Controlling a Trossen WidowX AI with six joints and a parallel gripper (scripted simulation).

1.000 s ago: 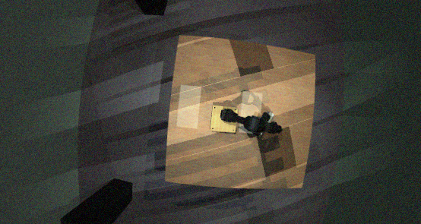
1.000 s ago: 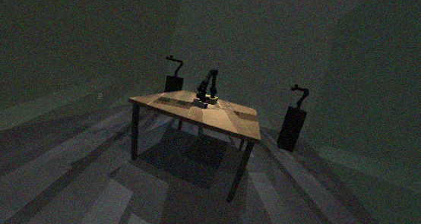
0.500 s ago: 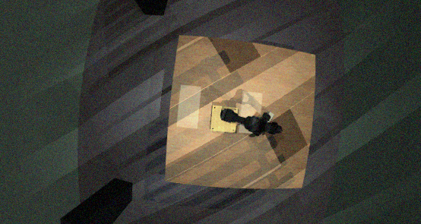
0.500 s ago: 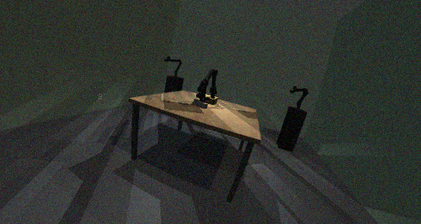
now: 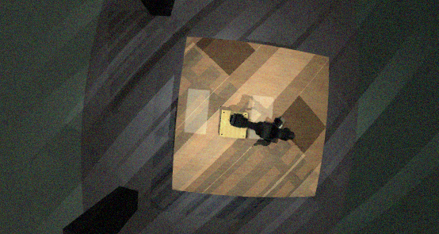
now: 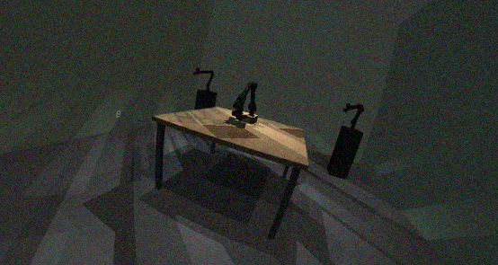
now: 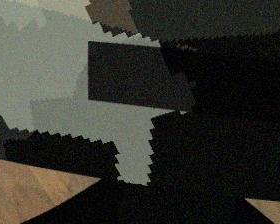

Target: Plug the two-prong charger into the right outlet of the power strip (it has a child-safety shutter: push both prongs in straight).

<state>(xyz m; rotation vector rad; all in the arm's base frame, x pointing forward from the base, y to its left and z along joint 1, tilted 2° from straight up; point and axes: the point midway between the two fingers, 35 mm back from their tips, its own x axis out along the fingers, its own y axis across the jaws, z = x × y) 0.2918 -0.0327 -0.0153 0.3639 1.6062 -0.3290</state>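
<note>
Now: gripper tip 2 cm short of the black charger, 1 cm to the left of it and 1 cm below it.
</note>
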